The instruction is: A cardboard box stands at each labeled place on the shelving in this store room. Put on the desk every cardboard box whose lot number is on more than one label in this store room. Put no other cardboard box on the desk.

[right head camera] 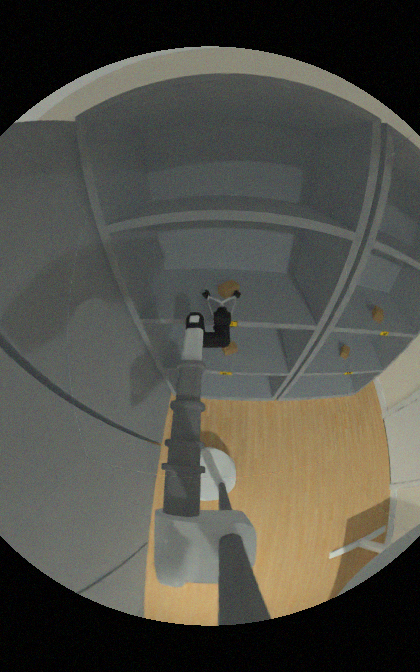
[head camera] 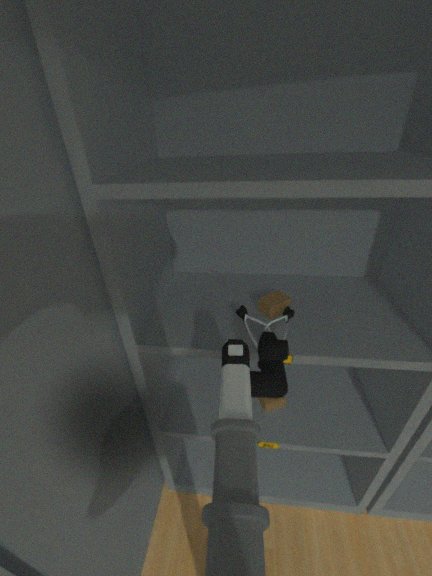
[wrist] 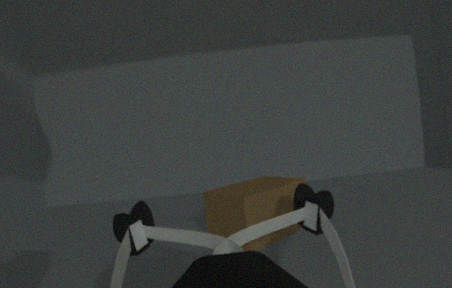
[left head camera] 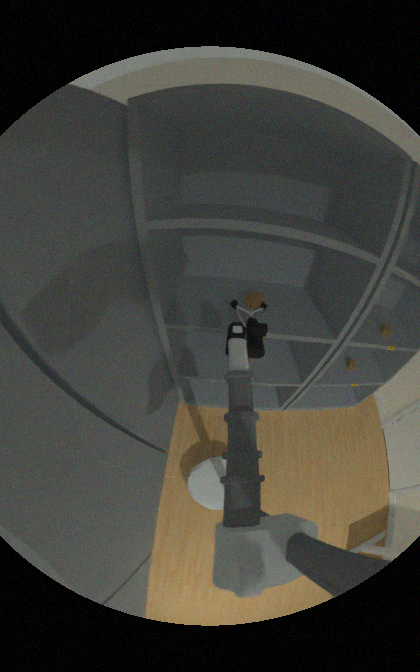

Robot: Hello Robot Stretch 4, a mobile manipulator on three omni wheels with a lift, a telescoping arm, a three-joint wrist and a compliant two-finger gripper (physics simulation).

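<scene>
My gripper is open inside a shelf compartment. A brown cardboard box stands there, just ahead and toward the right fingertip, which overlaps its right part in the wrist view. The fingers are not closed on it. Another box stands one level lower, partly behind the wrist. Yellow labels sit on the shelf edges; their lot numbers are unreadable. I cannot identify the desk.
The shelving has a board above the gripper and a side upright at left. In the right bay stand an upper box and a lower box. A white round object is beside the arm, low down.
</scene>
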